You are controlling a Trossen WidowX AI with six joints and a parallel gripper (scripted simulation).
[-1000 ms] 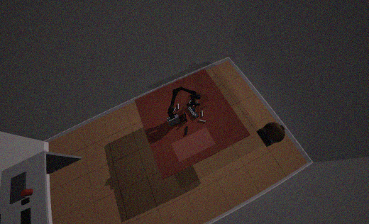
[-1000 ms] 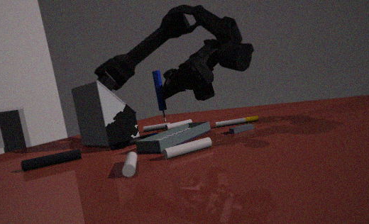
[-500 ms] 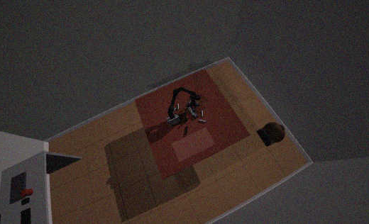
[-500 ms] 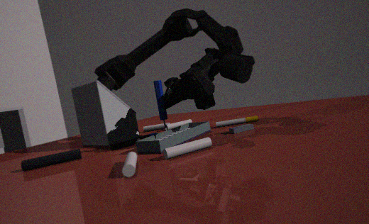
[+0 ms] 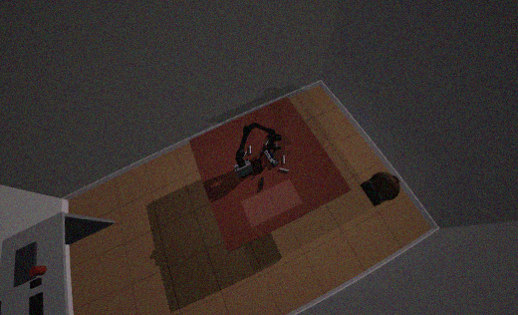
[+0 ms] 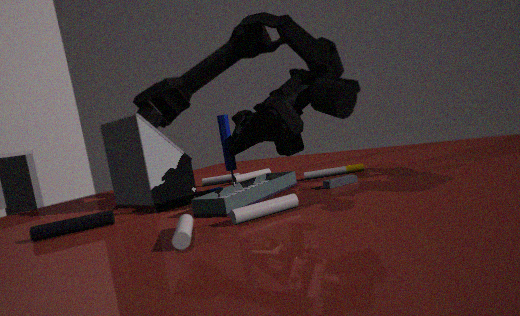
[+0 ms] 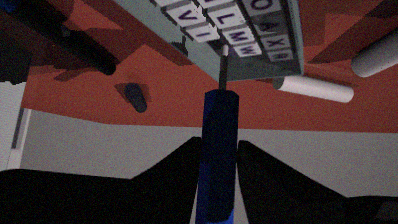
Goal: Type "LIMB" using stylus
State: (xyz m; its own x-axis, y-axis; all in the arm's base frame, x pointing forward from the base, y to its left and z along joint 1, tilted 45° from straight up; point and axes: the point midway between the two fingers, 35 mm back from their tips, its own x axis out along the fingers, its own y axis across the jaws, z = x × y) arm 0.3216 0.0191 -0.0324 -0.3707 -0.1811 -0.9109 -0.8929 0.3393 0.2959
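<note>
Right now the L key is 7 cm below my gripper tip. Round my gripper tip: dark blue-capped pen 13 cm behind, 4 cm to the left, 8 cm below; blue stylus 1 cm below; M key 2 cm to the right, 7 cm below.
</note>
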